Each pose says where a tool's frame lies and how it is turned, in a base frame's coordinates. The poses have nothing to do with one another.
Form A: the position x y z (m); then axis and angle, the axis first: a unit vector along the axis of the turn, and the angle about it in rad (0 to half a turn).
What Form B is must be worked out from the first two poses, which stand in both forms.
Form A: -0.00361, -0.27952, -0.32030, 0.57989, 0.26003, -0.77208, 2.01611
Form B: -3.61, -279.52, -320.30, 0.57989, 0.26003, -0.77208, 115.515
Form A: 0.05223, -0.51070, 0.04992, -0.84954, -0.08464, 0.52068, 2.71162
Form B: 52.23, -510.70, 49.92, -0.84954, -0.08464, 0.52068, 155.364
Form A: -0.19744, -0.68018, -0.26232, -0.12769, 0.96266, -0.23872, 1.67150
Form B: -197.44, -680.18, -262.32, -0.12769, 0.96266, -0.23872, 95.770
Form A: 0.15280, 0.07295, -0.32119, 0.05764, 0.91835, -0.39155, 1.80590
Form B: 152.80, 72.95, -321.19, 0.05764, 0.91835, -0.39155, 103.470
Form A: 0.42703, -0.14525, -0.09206, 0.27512, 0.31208, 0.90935, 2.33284
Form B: 427.03, -145.25, -92.06, 0.27512, 0.31208, 0.90935, 133.662
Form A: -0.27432, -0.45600, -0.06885, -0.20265, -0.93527, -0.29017, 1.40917
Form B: -274.32, -456.00, -68.85, -0.20265, -0.93527, -0.29017, 80.739
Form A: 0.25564, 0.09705, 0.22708, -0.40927, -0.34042, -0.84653, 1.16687
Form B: 255.64, 97.05, 227.08, -0.40927, -0.34042, -0.84653, 66.857
